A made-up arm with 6 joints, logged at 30 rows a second.
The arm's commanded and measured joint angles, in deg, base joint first. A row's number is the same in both.
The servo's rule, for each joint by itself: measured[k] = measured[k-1] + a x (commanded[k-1-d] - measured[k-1]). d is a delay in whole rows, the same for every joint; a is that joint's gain. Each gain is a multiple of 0.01, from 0.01 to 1. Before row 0 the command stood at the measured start. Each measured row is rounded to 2 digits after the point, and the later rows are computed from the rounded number. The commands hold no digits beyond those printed.
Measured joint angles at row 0:
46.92 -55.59 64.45 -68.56 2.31 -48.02
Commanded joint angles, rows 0 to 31:
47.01 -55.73 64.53 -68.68 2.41 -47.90
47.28 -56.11 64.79 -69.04 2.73 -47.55
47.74 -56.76 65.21 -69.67 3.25 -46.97
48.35 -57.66 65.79 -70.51 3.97 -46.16
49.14 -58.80 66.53 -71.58 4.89 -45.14
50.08 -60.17 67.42 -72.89 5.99 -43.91
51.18 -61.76 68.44 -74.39 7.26 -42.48
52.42 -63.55 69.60 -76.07 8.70 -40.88
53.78 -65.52 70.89 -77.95 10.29 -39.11
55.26 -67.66 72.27 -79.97 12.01 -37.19
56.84 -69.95 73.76 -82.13 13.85 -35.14
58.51 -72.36 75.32 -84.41 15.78 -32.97
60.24 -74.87 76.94 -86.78 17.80 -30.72
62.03 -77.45 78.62 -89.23 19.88 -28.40
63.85 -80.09 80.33 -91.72 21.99 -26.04
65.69 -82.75 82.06 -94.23 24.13 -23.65
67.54 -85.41 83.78 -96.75 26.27 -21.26
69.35 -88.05 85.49 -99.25 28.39 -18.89
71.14 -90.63 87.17 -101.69 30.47 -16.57
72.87 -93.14 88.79 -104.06 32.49 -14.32
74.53 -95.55 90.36 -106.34 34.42 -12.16
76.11 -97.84 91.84 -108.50 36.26 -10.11
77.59 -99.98 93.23 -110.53 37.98 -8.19
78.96 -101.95 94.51 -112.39 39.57 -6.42
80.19 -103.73 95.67 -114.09 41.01 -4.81
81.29 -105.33 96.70 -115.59 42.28 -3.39
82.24 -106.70 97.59 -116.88 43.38 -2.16
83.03 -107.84 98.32 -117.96 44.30 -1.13
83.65 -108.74 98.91 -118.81 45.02 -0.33
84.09 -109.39 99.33 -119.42 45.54 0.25
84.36 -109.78 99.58 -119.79 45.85 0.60
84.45 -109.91 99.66 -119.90 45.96 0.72
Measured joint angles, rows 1 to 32:
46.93 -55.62 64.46 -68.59 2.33 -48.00
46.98 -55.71 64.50 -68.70 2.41 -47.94
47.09 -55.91 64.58 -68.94 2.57 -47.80
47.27 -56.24 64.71 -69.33 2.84 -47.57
47.53 -56.73 64.91 -69.89 3.23 -47.23
47.89 -57.38 65.19 -70.64 3.75 -46.77
48.35 -58.21 65.55 -71.58 4.42 -46.17
48.92 -59.22 66.00 -72.70 5.23 -45.43
49.60 -60.42 66.54 -74.01 6.19 -44.55
50.39 -61.80 67.17 -75.50 7.30 -43.52
51.29 -63.35 67.89 -77.16 8.54 -42.35
52.30 -65.06 68.71 -78.97 9.92 -41.04
53.41 -66.92 69.62 -80.92 11.42 -39.60
54.62 -68.92 70.61 -83.00 13.03 -38.03
55.91 -71.04 71.68 -85.18 14.73 -36.35
57.28 -73.26 72.82 -87.44 16.52 -34.57
58.72 -75.57 74.03 -89.77 18.37 -32.71
60.21 -77.94 75.29 -92.14 20.27 -30.78
61.74 -80.35 76.60 -94.53 22.21 -28.79
63.30 -82.78 77.94 -96.91 24.16 -26.76
64.87 -85.21 79.31 -99.27 26.11 -24.72
66.44 -87.61 80.69 -101.58 28.04 -22.67
68.00 -89.96 82.07 -103.82 29.93 -20.64
69.53 -92.24 83.44 -105.96 31.76 -18.65
71.02 -94.42 84.79 -107.99 33.52 -16.71
72.46 -96.49 86.10 -109.89 35.18 -14.85
73.83 -98.43 87.36 -111.64 36.74 -13.07
75.12 -100.22 88.57 -113.22 38.18 -11.40
76.31 -101.84 89.71 -114.62 39.48 -9.85
77.40 -103.27 90.77 -115.82 40.63 -8.44
78.37 -104.51 91.74 -116.81 41.62 -7.17
79.22 -105.54 92.61 -117.58 42.44 -6.07
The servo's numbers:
d 0
a 0.14 0.19 0.11 0.25 0.19 0.14

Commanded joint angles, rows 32 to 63:
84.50 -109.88 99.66 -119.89 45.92 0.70
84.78 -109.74 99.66 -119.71 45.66 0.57
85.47 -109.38 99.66 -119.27 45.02 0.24
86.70 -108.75 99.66 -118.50 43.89 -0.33
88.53 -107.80 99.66 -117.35 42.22 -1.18
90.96 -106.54 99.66 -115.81 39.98 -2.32
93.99 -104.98 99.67 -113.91 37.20 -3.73
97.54 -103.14 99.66 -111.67 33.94 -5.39
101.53 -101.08 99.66 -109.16 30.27 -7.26
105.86 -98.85 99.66 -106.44 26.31 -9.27
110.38 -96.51 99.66 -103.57 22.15 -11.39
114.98 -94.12 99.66 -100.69 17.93 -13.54
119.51 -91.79 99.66 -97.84 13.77 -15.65
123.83 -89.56 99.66 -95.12 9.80 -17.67
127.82 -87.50 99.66 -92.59 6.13 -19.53
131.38 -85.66 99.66 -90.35 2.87 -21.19
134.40 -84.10 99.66 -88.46 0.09 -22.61
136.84 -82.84 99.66 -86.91 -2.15 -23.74
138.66 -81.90 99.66 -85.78 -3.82 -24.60
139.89 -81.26 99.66 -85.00 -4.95 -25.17
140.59 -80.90 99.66 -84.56 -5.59 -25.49
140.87 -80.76 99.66 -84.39 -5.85 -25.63
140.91 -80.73 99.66 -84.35 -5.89 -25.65
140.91 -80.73 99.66 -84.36 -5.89 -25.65
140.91 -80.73 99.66 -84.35 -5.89 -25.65
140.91 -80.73 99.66 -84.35 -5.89 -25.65
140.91 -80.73 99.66 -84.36 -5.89 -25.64
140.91 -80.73 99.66 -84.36 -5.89 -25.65
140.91 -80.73 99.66 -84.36 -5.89 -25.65
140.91 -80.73 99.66 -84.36 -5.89 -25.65
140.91 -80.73 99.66 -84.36 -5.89 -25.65
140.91 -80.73 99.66 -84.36 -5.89 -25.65
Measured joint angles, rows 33 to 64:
79.96 -106.36 93.39 -118.16 43.10 -5.12
80.63 -107.00 94.08 -118.55 43.59 -4.32
81.31 -107.45 94.69 -118.73 43.86 -3.68
82.06 -107.70 95.24 -118.67 43.87 -3.21
82.97 -107.72 95.73 -118.34 43.56 -2.93
84.09 -107.50 96.16 -117.71 42.88 -2.84
85.48 -107.02 96.55 -116.76 41.80 -2.96
87.17 -106.28 96.89 -115.49 40.31 -3.30
89.18 -105.29 97.19 -113.91 38.40 -3.85
91.52 -104.07 97.46 -112.04 36.10 -4.61
94.16 -102.63 97.70 -109.92 33.45 -5.56
97.07 -101.01 97.92 -107.61 30.50 -6.68
100.21 -99.26 98.11 -105.17 27.32 -7.94
103.52 -97.42 98.28 -102.66 23.99 -9.30
106.92 -95.54 98.43 -100.14 20.60 -10.73
110.34 -93.66 98.57 -97.69 17.23 -12.19
113.71 -91.84 98.69 -95.38 13.97 -13.65
116.95 -90.13 98.80 -93.26 10.91 -15.06
119.99 -88.57 98.89 -91.39 8.11 -16.40
122.78 -87.18 98.97 -89.79 5.63 -17.63
125.27 -85.99 99.05 -88.48 3.50 -18.73
127.45 -85.00 99.12 -87.46 1.72 -19.70
129.33 -84.19 99.18 -86.68 0.27 -20.53
130.95 -83.53 99.23 -86.10 -0.90 -21.25
132.34 -83.00 99.28 -85.66 -1.85 -21.87
133.54 -82.57 99.32 -85.33 -2.62 -22.40
134.57 -82.22 99.36 -85.09 -3.24 -22.85
135.46 -81.94 99.39 -84.91 -3.74 -23.24
136.22 -81.71 99.42 -84.77 -4.15 -23.58
136.88 -81.52 99.45 -84.67 -4.48 -23.87
137.44 -81.37 99.47 -84.59 -4.75 -24.12
137.93 -81.25 99.49 -84.53 -4.97 -24.33

